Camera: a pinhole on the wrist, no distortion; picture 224 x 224 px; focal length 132.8 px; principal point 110.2 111.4 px. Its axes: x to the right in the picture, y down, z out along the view. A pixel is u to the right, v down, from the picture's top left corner.
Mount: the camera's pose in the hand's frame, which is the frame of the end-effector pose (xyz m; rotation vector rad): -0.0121 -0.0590 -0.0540 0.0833 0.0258 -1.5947
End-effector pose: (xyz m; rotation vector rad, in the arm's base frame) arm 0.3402 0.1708 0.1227 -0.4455 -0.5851 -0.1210
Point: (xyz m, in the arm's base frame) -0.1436 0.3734 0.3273
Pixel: 90.1 49.5
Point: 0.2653 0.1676 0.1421
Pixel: 62.1 65.0
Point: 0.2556 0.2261 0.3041
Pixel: 89.0 139.1
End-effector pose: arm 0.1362 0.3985 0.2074 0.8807 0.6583 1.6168
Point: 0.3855 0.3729 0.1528
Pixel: 167.5 91.1
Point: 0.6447 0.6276 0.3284
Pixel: 143.8 169.4
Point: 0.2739 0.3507 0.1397
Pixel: 162.3 58.1
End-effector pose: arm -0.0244 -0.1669 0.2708 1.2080 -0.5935 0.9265
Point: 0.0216 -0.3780 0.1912
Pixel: 122.9 68.7
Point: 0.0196 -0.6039 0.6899
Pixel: 51.2 173.8
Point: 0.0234 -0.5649 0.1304
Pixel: 130.1 56.0
